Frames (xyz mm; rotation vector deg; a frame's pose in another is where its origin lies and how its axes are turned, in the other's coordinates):
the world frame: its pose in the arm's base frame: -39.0 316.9 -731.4 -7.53 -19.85 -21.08
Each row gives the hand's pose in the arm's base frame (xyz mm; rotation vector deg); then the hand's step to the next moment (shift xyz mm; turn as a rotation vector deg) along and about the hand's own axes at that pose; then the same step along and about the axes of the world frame.
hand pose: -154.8 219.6 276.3 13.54 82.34 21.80
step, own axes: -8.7 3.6 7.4 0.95 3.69 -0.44
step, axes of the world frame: 8.9 2.0 7.8 -1.72 3.13 1.39
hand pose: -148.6 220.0 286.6 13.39 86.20 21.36
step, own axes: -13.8 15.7 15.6 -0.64 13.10 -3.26
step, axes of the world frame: 15.5 13.5 16.0 -5.86 8.69 8.53
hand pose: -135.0 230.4 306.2 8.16 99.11 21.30
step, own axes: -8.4 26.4 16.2 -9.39 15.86 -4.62
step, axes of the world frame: 9.4 27.7 13.3 -2.43 7.90 17.11
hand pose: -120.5 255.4 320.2 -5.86 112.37 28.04
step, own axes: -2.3 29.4 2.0 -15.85 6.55 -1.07
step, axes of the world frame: -10.5 22.4 16.1 8.31 3.49 14.63
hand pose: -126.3 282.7 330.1 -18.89 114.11 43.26
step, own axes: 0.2 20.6 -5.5 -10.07 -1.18 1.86
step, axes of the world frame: -13.3 5.6 15.7 9.00 1.73 4.72
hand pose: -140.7 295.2 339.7 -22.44 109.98 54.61
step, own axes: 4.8 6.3 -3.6 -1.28 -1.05 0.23
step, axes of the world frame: -8.1 -1.4 2.8 1.67 -0.10 -0.06
